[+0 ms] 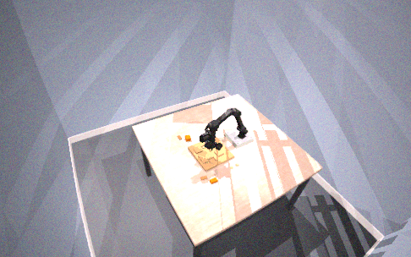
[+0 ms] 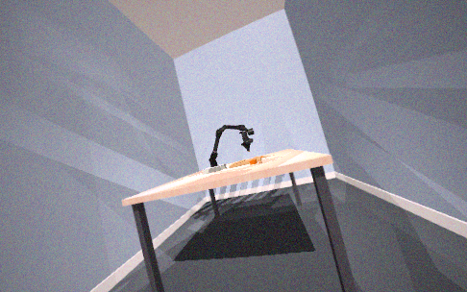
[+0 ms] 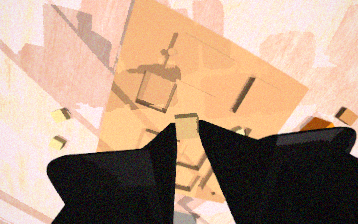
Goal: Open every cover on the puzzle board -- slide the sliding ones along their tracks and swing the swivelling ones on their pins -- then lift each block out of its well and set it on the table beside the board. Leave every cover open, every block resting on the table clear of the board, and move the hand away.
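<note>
My gripper tip is now 50 mm past the tan puzzle board, 60 mm to the left of it and 90 mm above it. Also, from my gripper tip: orange bit 130 mm ahead, 190 mm to the left, 100 mm below.
</note>
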